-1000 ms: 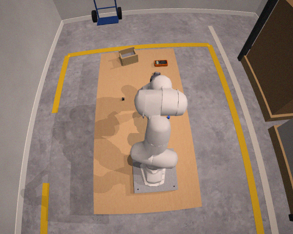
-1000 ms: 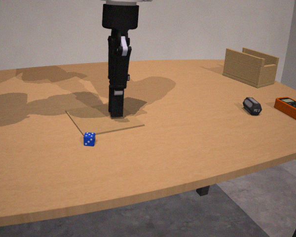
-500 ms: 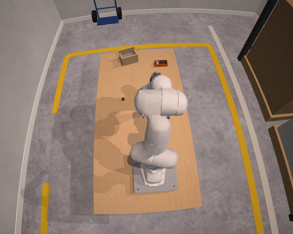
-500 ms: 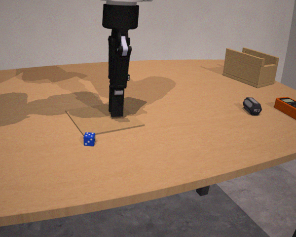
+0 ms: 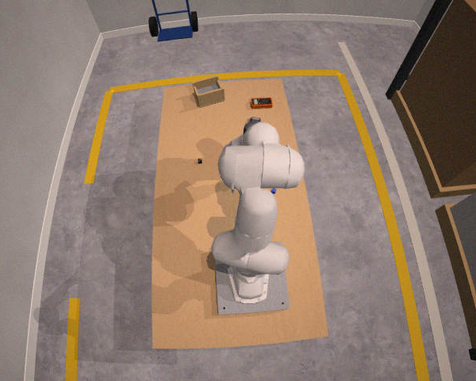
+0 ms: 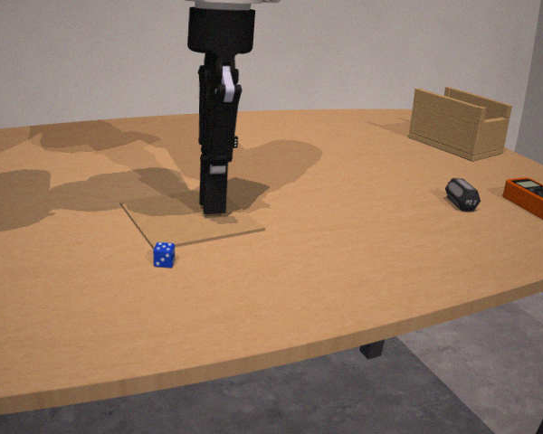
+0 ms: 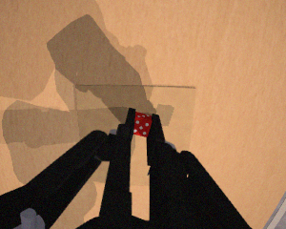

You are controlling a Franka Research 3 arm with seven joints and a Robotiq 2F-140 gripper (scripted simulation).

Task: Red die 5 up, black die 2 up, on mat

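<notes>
My hand is 2 cm above the red die. Also, from my hand: thin tan mat 3 cm behind, 4 cm below; black die 12 cm ahead, 27 cm to the left, 3 cm below; blue die 9 cm behind, 10 cm to the right, 3 cm below.
</notes>
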